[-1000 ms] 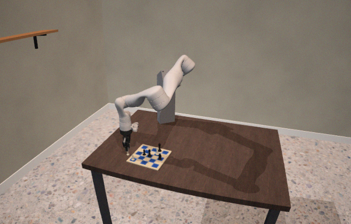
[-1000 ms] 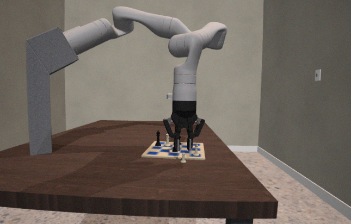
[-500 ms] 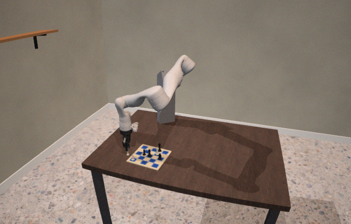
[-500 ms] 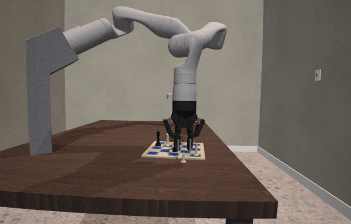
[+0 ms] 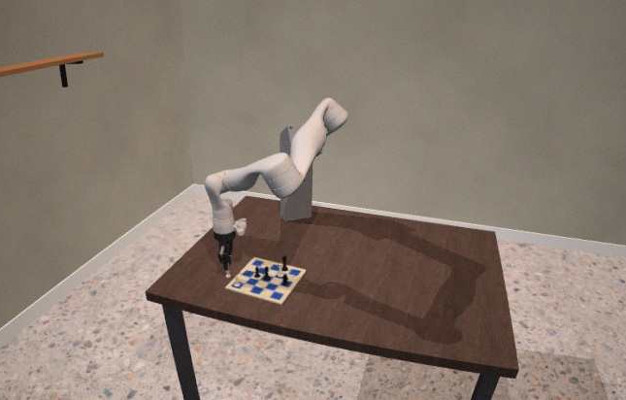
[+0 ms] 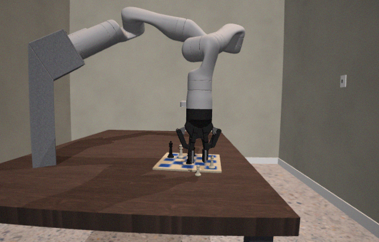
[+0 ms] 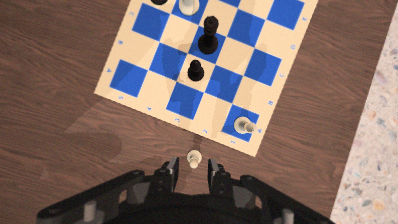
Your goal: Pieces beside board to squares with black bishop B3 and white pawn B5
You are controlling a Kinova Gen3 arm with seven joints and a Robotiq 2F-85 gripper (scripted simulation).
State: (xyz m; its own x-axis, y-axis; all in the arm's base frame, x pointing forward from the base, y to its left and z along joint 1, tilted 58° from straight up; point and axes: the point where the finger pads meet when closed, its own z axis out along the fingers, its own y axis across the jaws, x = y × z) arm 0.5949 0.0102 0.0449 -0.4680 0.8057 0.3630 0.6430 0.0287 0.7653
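My hand is 4 cm above the white pawn. The rest, counted from my hand: black chess piece (16 cm behind, 13 cm to the left, 2 cm below); then white queen (13 cm behind, 15 cm to the left, 3 cm below); then chessboard (8 cm behind, 12 cm to the left, 5 cm below).
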